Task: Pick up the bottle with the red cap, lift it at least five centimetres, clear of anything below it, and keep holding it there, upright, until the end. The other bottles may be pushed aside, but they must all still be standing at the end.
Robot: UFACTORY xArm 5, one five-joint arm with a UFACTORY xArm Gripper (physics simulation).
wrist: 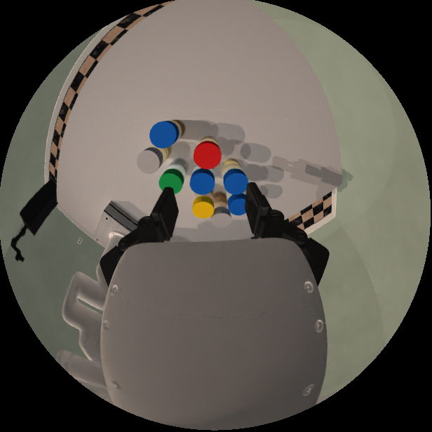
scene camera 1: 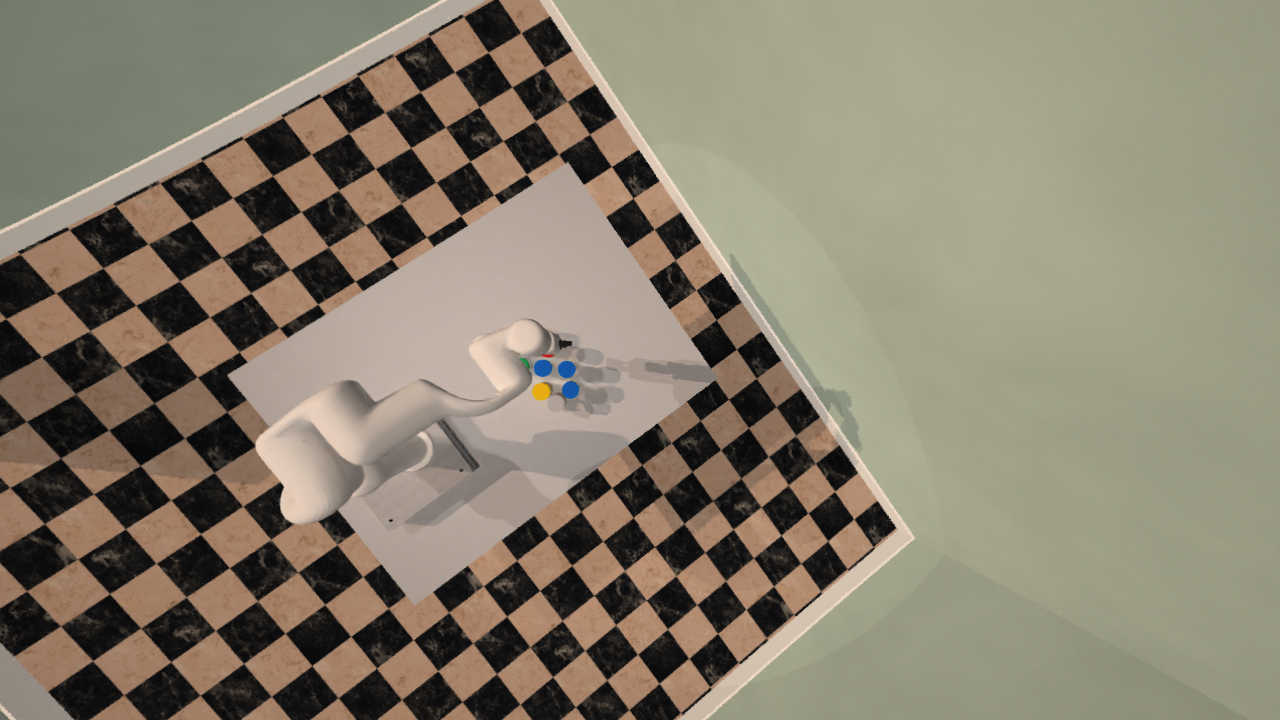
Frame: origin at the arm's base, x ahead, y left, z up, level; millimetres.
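Seen in the pictures: arm's base, link origin: (scene camera 1: 412, 449).
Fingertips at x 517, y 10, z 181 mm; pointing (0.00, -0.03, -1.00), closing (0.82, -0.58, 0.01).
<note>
Pixels of each thing's middle, then the offset from my fingertips to it.
- green cap, body centre: (scene camera 1: 520, 366) dx -107, dy +6, dz -156 mm
- yellow cap, body centre: (scene camera 1: 541, 391) dx -101, dy -97, dz -156 mm
The red-capped bottle (wrist: 207, 155) stands upright among the other bottles in the wrist view; a sliver of its red cap (scene camera 1: 547, 354) shows beside the arm's wrist in the scene view. My gripper (wrist: 210, 196) is open and empty, pointing down above the bottles. In the wrist view the red cap lies beyond the fingertips, roughly centred between them. One fingertip shows at the right of the arm's wrist in the scene view. A blue cap (wrist: 202, 181) (scene camera 1: 543, 368) is close beside the red one, and another blue cap (wrist: 235, 181) (scene camera 1: 566, 368) is near the right finger.
A green cap (wrist: 171, 181) (scene camera 1: 524, 363) is near the left finger. A yellow cap (wrist: 203, 207) (scene camera 1: 541, 391), a blue cap (wrist: 238, 204) (scene camera 1: 571, 389) and a grey cap (wrist: 221, 216) form the near side. A grey cap (wrist: 149, 160) and a blue cap (wrist: 164, 134) are at the left.
</note>
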